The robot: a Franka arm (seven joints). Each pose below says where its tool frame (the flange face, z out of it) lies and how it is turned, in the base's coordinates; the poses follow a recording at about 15 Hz.
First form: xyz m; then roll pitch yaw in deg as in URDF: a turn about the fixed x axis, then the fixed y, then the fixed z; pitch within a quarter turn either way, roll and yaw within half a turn.
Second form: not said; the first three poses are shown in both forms.
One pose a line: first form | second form
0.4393, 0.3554, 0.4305, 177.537, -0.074, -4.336 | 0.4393, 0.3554, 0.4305, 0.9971, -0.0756, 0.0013, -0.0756, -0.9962, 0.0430
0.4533, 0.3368, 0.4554, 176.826, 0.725, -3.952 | 0.4533, 0.3368, 0.4554, 0.9975, -0.0689, -0.0127, -0.0681, -0.9961, 0.0554
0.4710, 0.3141, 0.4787, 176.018, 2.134, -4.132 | 0.4710, 0.3141, 0.4787, 0.9967, -0.0720, -0.0372, -0.0693, -0.9952, 0.0694
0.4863, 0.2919, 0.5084, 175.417, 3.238, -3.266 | 0.4863, 0.2919, 0.5084, 0.9968, -0.0569, -0.0565, -0.0523, -0.9954, 0.0798
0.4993, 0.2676, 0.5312, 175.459, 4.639, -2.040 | 0.4993, 0.2676, 0.5312, 0.9961, -0.0355, -0.0809, -0.0291, -0.9965, 0.0789
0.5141, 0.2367, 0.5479, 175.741, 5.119, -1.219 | 0.5141, 0.2367, 0.5479, 0.9958, -0.0212, -0.0892, -0.0146, -0.9972, 0.0740
